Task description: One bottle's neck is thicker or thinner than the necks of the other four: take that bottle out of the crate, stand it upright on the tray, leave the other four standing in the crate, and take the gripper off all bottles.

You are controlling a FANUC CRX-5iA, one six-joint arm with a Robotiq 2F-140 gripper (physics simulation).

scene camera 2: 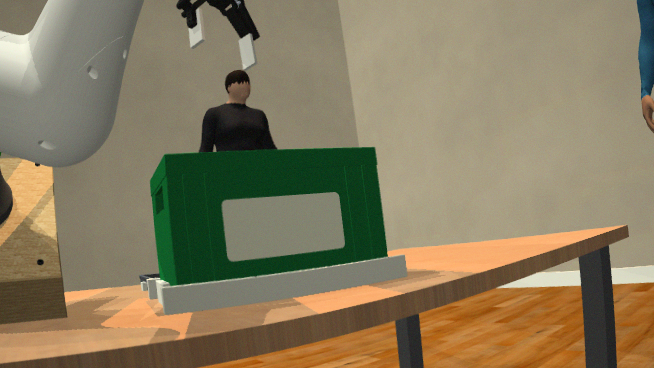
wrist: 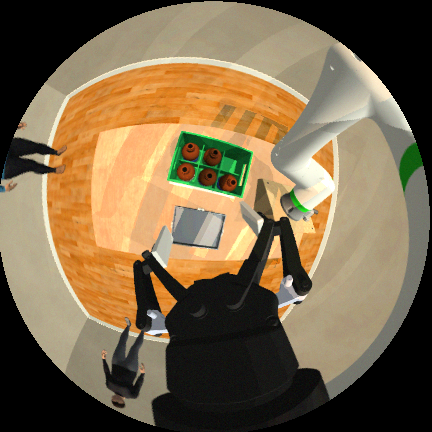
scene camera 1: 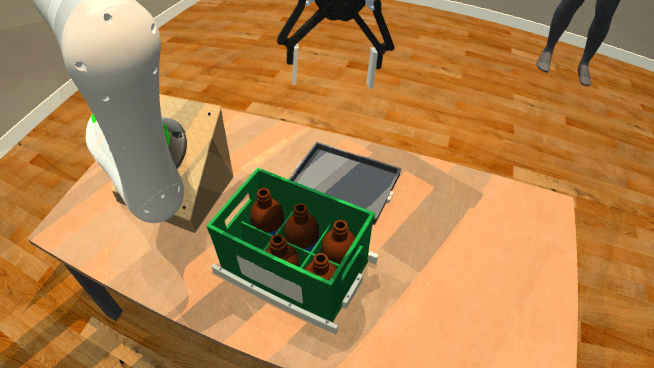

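Seen in the pictures: gripper, fingertip midpoint: (scene camera 2: 225, 55) (wrist: 204, 220) (scene camera 1: 332, 83); arm's base, origin of the base link: (wrist: 291, 207).
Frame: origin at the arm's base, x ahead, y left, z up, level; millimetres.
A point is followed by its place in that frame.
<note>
Five brown bottles (scene camera 1: 266, 216) {x 344, y -33, z -32 mm} (scene camera 1: 301, 231) {x 429, y -32, z -30 mm} (scene camera 1: 338, 246) {x 513, y -32, z -27 mm} (scene camera 1: 284, 252) {x 434, y -104, z -12 mm} (scene camera 1: 320, 267) {x 516, y -109, z 3 mm} stand upright in the green crate (scene camera 1: 320, 295) {x 536, y -146, z -29 mm} (scene camera 2: 280, 170) {x 422, y -147, z 0 mm} (wrist: 232, 148) {x 356, y -142, z -6 mm}; the front-left compartment in scene camera 1 is empty. The necks look much alike; I cannot tell which differs. The crate wall hides the bottles in scene camera 2. The grey tray (scene camera 1: 360, 180) {x 429, y 263, z -145 mm} (wrist: 187, 225) {x 442, y 233, z -145 mm} lies behind the crate, with no bottle on it. My gripper (scene camera 1: 332, 86) {x 429, y 93, z 251 mm} (scene camera 2: 222, 57) {x 429, y 93, z 251 mm} (wrist: 204, 220) {x 429, y 93, z 251 mm} is open and empty, high above the table and well clear of the bottles, towards the tray side.
Pale rails (scene camera 1: 275, 297) {x 432, y -153, z -120 mm} (scene camera 2: 285, 285) {x 407, y -160, z -134 mm} run along the crate's base. A wooden block (scene camera 1: 215, 165) {x 131, y 49, z -48 mm} (scene camera 2: 30, 230) {x 105, y -32, z -41 mm} carries the arm's base at the left of the crate. The arm's large white link (scene camera 1: 130, 125) {x 304, y -244, z 349 mm} (scene camera 2: 75, 100) {x 188, y -226, z 66 mm} hangs beside the crate. People stand beyond the table.
</note>
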